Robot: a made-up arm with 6 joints.
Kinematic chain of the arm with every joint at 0, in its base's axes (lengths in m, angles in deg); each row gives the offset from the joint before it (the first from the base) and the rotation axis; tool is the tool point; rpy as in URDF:
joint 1: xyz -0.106 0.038 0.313 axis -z
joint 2: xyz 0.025 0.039 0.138 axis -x
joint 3: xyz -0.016 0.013 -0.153 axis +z
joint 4: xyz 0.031 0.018 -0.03 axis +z
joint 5: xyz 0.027 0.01 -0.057 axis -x
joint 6: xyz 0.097 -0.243 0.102 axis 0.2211 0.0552 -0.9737
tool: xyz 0.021 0.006 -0.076 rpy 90 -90 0
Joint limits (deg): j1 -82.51..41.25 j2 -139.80..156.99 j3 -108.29..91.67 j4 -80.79..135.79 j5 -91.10..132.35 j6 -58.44..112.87
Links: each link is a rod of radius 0.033 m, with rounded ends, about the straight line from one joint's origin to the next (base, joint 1, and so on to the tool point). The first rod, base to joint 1, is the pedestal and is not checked.
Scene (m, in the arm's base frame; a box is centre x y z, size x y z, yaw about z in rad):
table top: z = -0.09
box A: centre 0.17 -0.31 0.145 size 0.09 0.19 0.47 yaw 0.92
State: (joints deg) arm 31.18 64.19 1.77 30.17 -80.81 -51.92
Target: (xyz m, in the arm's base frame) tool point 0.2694 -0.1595 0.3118
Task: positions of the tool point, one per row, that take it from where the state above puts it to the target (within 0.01 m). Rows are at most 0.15 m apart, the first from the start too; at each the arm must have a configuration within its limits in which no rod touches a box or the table.
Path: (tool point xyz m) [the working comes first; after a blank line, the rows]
Joints at the target: -27.07 68.57 2.36 32.89 -52.22 -51.58
Straight joint move there: touches box A.

1: -0.0932 -0.3971 0.3037
2: -0.0678 -0.3920 0.4208
3: -0.0568 -0.3508 0.5272
4: -0.0618 -0.2827 0.6097
5: 0.0367 -0.2745 0.5514
6: 0.1280 -0.2287 0.4889
7: 0.1978 -0.1484 0.4253
8: 0.2321 -0.1518 0.3896
9: 0.2565 -0.1546 0.3508
10: 0.2694 -0.1595 0.3118

